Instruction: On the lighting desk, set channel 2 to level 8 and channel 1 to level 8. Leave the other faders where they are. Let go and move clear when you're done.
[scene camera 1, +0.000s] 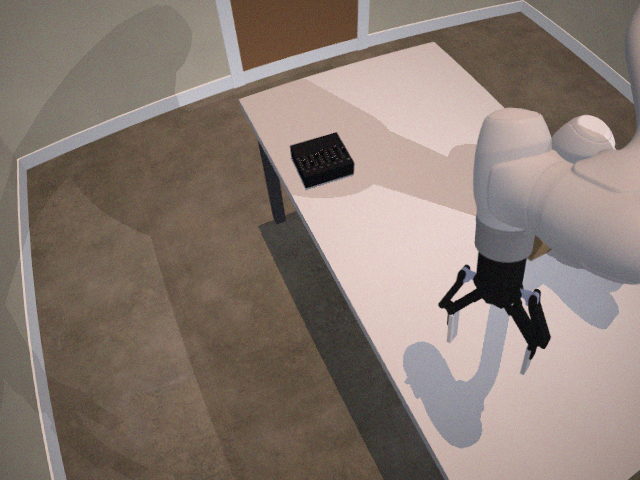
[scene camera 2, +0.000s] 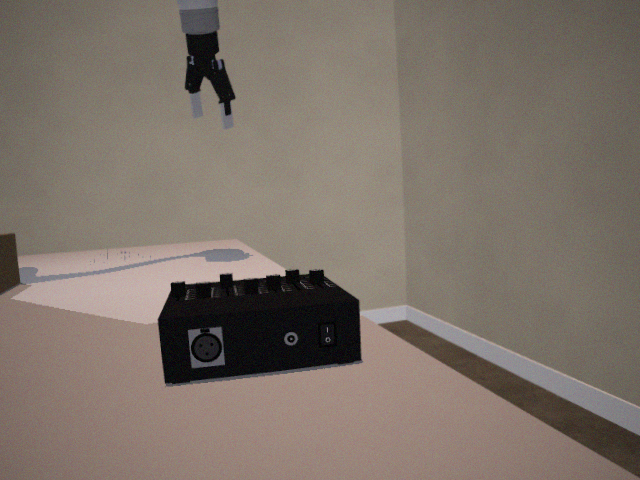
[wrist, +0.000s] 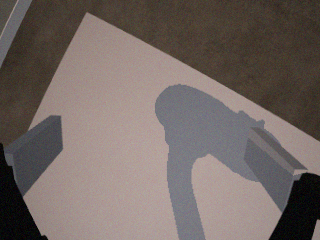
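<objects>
The gripper is visible in scene camera 1, in scene camera 2 (212, 122) and in the wrist view. On the gripper, (scene camera 1: 454, 317) and (wrist: 283, 176) are the same spot.
</objects>
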